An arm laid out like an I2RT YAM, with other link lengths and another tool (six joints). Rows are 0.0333 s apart.
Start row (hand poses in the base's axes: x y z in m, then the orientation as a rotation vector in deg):
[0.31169 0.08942 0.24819 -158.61 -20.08 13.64]
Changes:
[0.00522 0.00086 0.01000 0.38 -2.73 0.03]
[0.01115 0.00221 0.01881 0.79 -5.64 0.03]
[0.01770 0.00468 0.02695 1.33 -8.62 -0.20]
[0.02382 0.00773 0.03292 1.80 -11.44 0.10]
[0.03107 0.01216 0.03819 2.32 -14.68 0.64]
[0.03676 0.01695 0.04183 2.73 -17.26 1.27]
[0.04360 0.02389 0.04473 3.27 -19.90 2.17]
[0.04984 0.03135 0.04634 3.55 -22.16 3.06]
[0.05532 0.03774 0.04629 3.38 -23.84 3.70]
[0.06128 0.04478 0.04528 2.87 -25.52 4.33]
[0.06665 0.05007 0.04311 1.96 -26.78 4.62]
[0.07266 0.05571 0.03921 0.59 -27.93 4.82]
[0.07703 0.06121 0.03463 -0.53 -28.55 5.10]
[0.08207 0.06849 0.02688 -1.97 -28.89 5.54]
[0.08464 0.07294 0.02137 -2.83 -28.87 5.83]
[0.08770 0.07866 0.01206 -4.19 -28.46 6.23]
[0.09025 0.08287 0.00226 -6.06 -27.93 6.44]
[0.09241 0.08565 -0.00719 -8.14 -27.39 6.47]
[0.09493 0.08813 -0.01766 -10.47 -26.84 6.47]
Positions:
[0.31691 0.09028 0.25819 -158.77 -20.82 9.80]
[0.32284 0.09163 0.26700 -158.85 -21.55 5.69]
[0.32939 0.09410 0.27514 -158.74 -21.96 1.40]
[0.33551 0.09715 0.28111 -158.53 -23.06 -2.53]
[0.34276 0.10158 0.28638 -158.17 -24.57 -6.98]
[0.34845 0.10637 0.29002 -157.78 -26.04 -10.48]
[0.35529 0.11331 0.29292 -157.14 -27.88 -14.01]
[0.36153 0.12077 0.29453 -156.69 -29.61 -16.98]
[0.36701 0.12716 0.29448 -156.70 -30.87 -19.16]
[0.37297 0.13420 0.29347 -157.02 -32.13 -21.32]
[0.37834 0.13949 0.29130 -157.79 -32.84 -22.95]
[0.38435 0.14513 0.28740 -159.03 -33.43 -24.44]
[0.38872 0.15063 0.28282 -160.05 -34.00 -25.19]
[0.39376 0.15791 0.27507 -161.39 -34.76 -25.50]
[0.39633 0.16236 0.26956 -162.20 -35.20 -25.35]
[0.39939 0.16808 0.26025 -163.54 -35.74 -24.59]
[0.40194 0.17229 0.25045 -165.44 -36.01 -23.65]
[0.40410 0.17507 0.24100 -167.57 -36.03 -22.71]
[0.40662 0.17755 0.23053 -169.96 -36.00 -21.73]

